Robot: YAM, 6 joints.
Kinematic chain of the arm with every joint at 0, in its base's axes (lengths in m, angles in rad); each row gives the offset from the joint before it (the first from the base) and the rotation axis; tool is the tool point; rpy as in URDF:
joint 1: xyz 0 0 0.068 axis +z
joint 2: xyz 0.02 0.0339 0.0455 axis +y
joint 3: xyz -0.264 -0.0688 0 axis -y
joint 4: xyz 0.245 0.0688 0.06 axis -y
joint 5: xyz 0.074 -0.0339 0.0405 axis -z
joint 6: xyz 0.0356 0 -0.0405 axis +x
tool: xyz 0 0 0 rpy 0 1.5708 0
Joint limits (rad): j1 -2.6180..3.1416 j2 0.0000..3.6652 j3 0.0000..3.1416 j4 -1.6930..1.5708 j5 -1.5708..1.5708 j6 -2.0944..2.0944
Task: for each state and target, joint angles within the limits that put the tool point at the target. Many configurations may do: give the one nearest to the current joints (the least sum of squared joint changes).
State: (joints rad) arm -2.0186 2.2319 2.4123 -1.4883 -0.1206 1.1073
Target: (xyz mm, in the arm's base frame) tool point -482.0 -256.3 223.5
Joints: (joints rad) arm -2.6180 2.6072 2.6245 -1.0375 0.5641 1.1073
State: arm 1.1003 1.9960 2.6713 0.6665 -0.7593 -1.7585
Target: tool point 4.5 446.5 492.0
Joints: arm 1.4966 2.0208 2.0900 0.6677 -0.9325 -1.7585
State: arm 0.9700 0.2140 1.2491 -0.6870 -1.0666 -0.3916
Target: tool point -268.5 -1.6 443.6
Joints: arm 0.1253 0.0351 1.6362 -0.5514 -1.1156 -0.3916
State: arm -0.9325 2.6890 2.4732 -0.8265 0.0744 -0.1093
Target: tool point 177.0 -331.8 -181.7
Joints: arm -1.0727 3.1509 1.9873 -0.9879 0.0846 -0.1093
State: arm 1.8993 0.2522 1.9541 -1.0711 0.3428 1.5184
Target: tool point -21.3 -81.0 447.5
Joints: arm 1.2808 0.3464 1.5368 -1.2397 0.0773 1.5184
